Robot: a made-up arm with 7 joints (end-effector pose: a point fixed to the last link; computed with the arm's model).
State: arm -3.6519 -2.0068 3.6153 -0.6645 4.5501 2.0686 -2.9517
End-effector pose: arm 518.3 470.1 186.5 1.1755 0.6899 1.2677
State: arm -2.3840 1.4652 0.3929 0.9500 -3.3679 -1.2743 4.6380
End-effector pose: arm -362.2 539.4 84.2 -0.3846 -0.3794 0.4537
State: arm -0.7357 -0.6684 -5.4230 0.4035 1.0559 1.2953 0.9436
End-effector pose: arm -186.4 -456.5 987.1 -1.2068 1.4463 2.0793
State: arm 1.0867 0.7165 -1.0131 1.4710 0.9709 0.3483 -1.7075
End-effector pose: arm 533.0 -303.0 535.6 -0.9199 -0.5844 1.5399
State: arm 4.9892 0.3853 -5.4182 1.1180 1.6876 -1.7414 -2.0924
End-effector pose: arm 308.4 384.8 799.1 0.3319 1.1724 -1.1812
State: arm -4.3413 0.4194 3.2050 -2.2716 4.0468 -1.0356 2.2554
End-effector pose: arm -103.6 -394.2 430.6 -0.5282 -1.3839 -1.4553
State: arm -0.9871 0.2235 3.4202 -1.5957 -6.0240 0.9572 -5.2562
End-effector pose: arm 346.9 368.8 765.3 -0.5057 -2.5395 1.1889
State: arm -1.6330 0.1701 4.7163 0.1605 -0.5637 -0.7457 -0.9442
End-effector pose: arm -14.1 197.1 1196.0 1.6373 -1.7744 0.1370
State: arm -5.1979 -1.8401 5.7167 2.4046 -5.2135 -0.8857 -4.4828
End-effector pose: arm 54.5 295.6 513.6 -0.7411 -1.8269 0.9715
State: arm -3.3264 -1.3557 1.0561 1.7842 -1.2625 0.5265 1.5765
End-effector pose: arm 226.4 404.4 641.6 -0.0662 2.4598 -0.5519
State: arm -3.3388 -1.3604 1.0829 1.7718 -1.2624 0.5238 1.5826
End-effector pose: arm 228.0 415.9 632.6 -0.0648 2.4578 -0.5862
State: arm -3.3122 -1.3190 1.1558 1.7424 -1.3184 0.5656 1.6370
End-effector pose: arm 243.5 424.9 627.1 0.0099 2.4538 -0.6352
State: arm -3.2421 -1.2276 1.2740 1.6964 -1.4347 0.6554 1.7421
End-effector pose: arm 279.3 425.1 627.6 0.1894 2.4495 -0.6933
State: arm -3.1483 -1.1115 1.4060 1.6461 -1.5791 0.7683 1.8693
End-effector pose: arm 328.9 409.6 636.5 0.4584 2.4352 -0.7386
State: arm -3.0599 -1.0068 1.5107 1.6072 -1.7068 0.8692 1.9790
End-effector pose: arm 372.7 382.1 652.1 0.7328 2.4014 -0.7505
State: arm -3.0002 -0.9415 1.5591 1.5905 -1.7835 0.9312 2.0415
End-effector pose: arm 394.3 358.1 667.6 0.9041 2.3708 -0.7345
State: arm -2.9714 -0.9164 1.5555 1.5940 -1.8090 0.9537 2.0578
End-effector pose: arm 395.4 346.3 678.3 0.9498 2.3659 -0.7093
